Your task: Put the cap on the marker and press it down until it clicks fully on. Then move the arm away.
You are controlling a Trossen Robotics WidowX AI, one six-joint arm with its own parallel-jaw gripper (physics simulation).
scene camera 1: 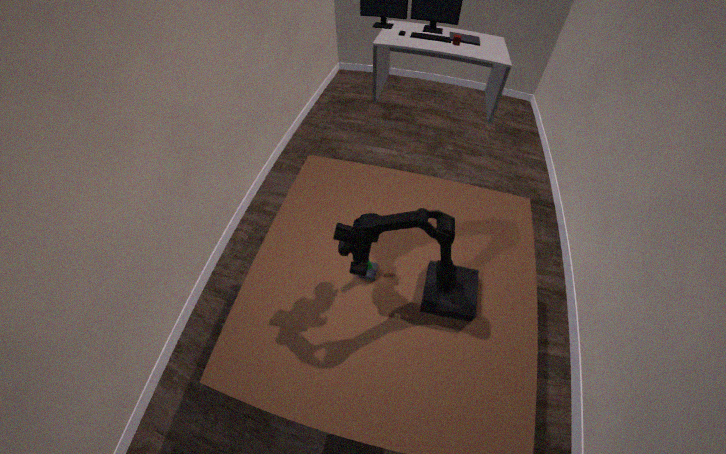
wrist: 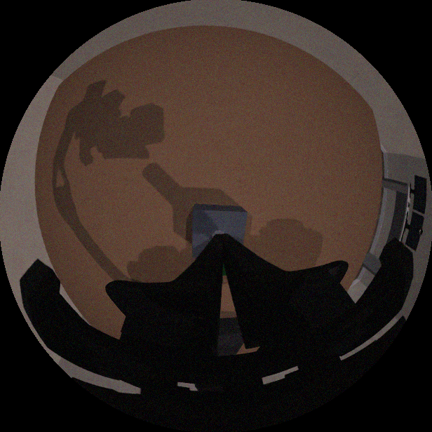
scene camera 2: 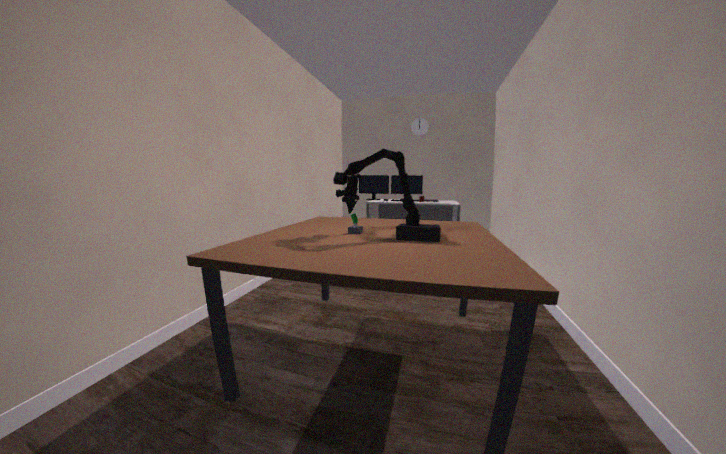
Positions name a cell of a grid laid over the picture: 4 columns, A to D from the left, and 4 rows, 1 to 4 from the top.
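What I see is my gripper (wrist: C3). I also see a blue-grey block (wrist: B3).
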